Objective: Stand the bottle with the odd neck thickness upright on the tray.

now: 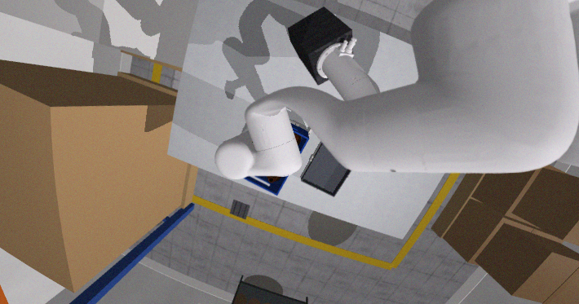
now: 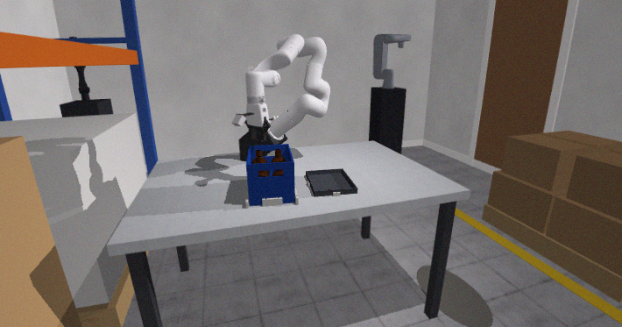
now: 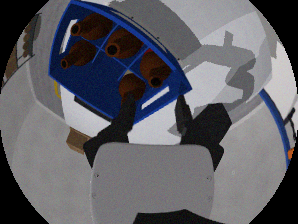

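Now: hand 14 cm above the glass bottle. From my hand the other things lie so: blue crate (14 cm below, 9 cm ahead, 4 cm to the left); then dark tray (31 cm to the left, 21 cm below, 9 cm ahead).
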